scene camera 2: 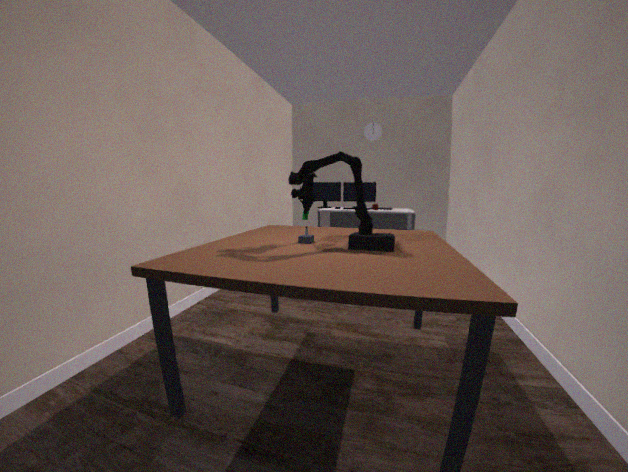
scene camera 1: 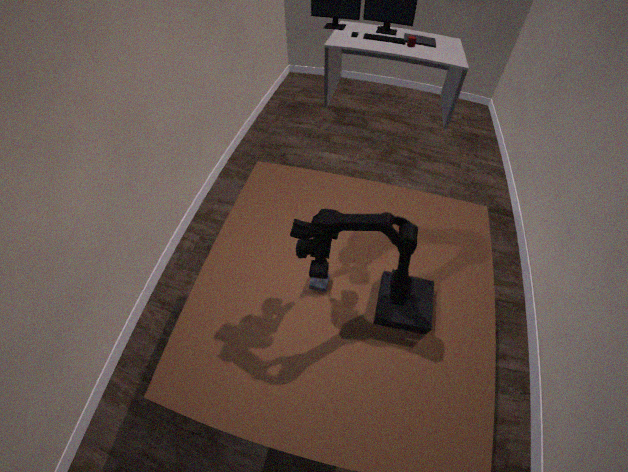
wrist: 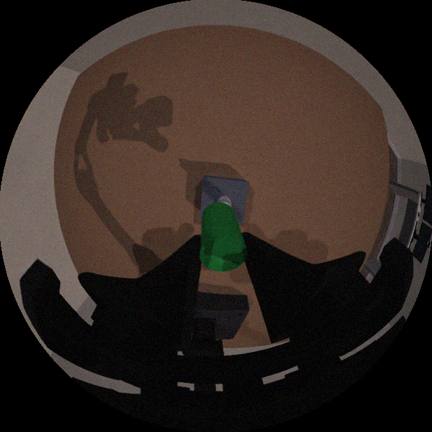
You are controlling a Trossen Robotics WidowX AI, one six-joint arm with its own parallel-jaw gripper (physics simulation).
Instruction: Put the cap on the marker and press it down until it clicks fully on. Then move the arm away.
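Frame: origin at the arm's base, x ahead, y left, z up, level; millimetres.
Seen in the pictures: gripper, between the fingertips: (scene camera 2: 306,214) (scene camera 1: 319,266); arm's base, origin of its link: (scene camera 2: 365,234) (scene camera 1: 399,296).
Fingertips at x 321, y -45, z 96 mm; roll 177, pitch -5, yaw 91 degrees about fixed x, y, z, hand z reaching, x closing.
Observation:
Offsets run from my fingertips to a thing's top centre. Level surfaces: height alone.
The green cap @(dy +1, dx +2, dz +22 mm) (scene camera 2: 305,216) (wrist: 221,237) is held upright between the fingertips of my gripper (scene camera 2: 306,211) (wrist: 220,239), which is shut on it. In scene camera 1 my gripper (scene camera 1: 318,274) hides the cap. The thin pale marker @(dy -3, dx +0, dz -64 mm) (scene camera 2: 306,230) (wrist: 225,200) stands upright in a small blue-grey block @(dy -3, dx +0, dz -120 mm) (scene camera 1: 318,284) (scene camera 2: 305,239) (wrist: 238,192) on the table. The cap is above the marker, and a small gap seems to separate them in scene camera 2. In the wrist view the cap's far end overlaps part of the marker's top, so their alignment is hard to judge.
The arm's dark base (scene camera 1: 406,309) (scene camera 2: 371,242) (wrist: 222,317) stands on the brown table @(dz -156 mm) (scene camera 1: 324,421) (scene camera 2: 324,276) (wrist: 280,90), right of the block in both scene views. A white desk (scene camera 1: 395,54) (scene camera 2: 401,210) with monitors stands far behind.

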